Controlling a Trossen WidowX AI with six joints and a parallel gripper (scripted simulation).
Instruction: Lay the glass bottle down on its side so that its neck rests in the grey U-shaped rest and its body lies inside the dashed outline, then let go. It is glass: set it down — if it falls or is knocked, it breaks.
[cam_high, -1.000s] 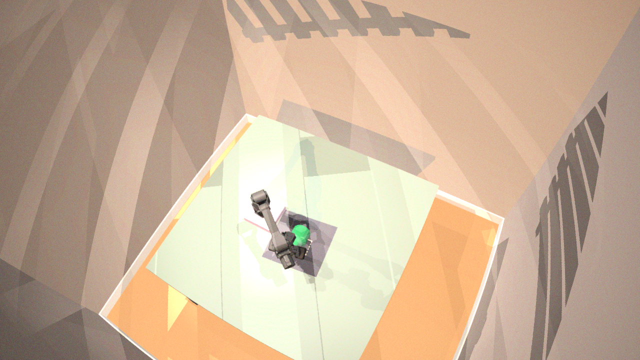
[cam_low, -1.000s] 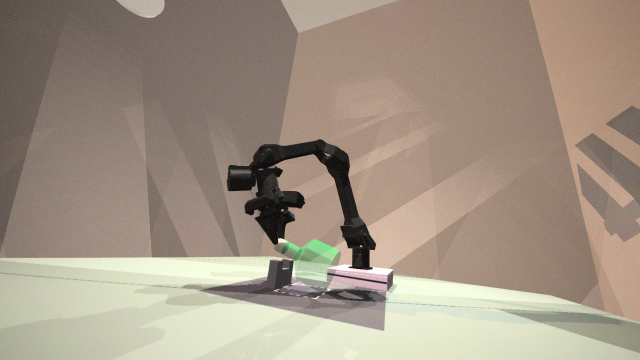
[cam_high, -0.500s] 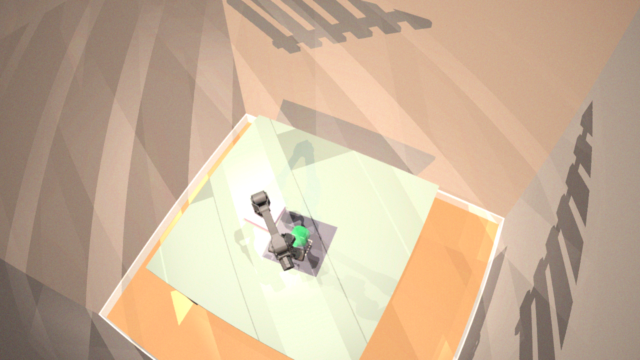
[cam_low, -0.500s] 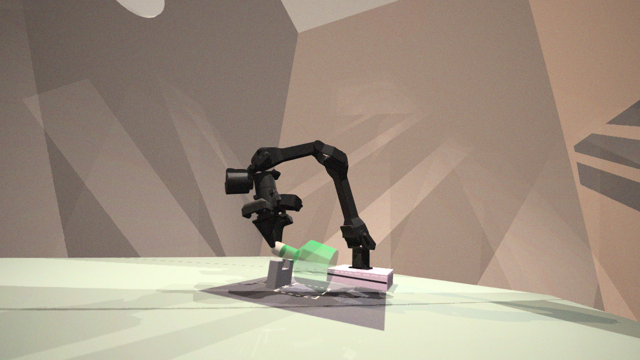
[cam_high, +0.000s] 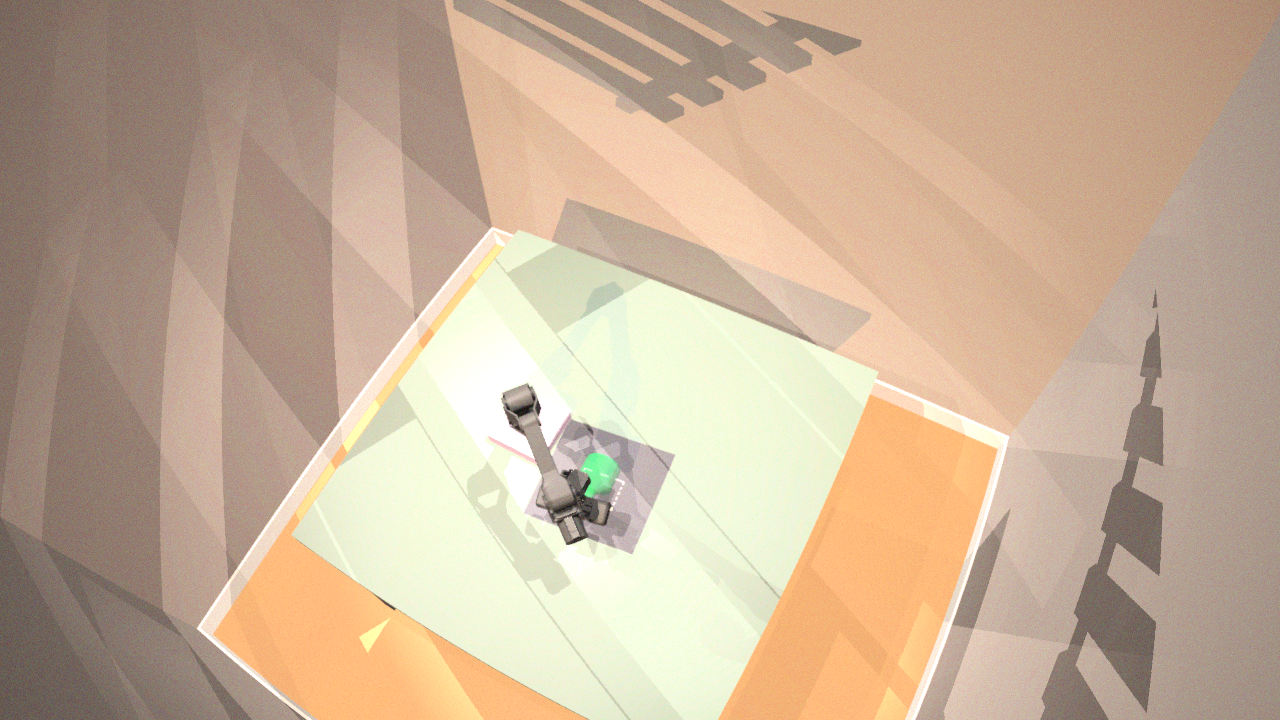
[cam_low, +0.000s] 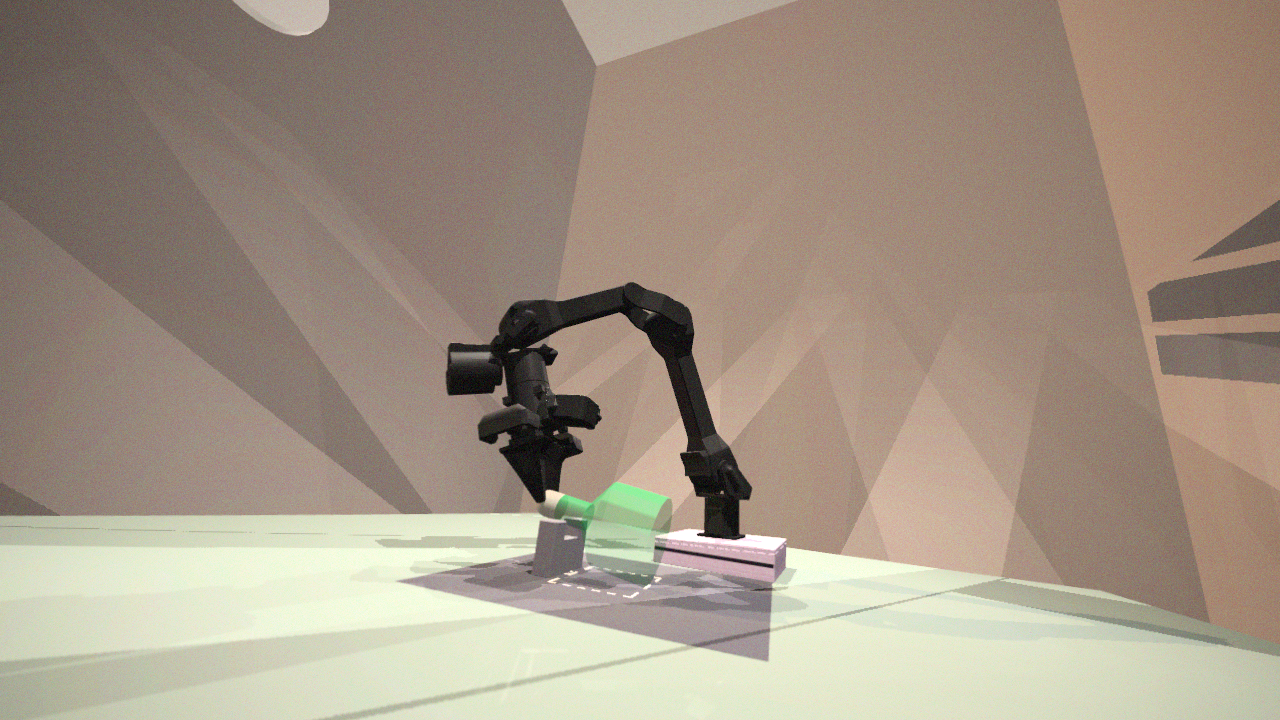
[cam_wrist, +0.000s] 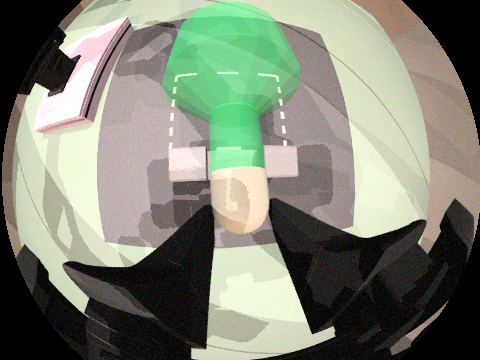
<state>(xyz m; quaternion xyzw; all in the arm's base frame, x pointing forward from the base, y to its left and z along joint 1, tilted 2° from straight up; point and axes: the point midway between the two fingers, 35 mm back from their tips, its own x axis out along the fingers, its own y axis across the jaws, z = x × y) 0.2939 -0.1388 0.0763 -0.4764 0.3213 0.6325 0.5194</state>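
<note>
My gripper tip is 5 cm to the right of the green glass bottle, 1 cm past it and 1 cm above it. From my gripper tip the other things lie so: dark grey mat 10 cm to the left, 7 cm below, 2 cm behind.
</note>
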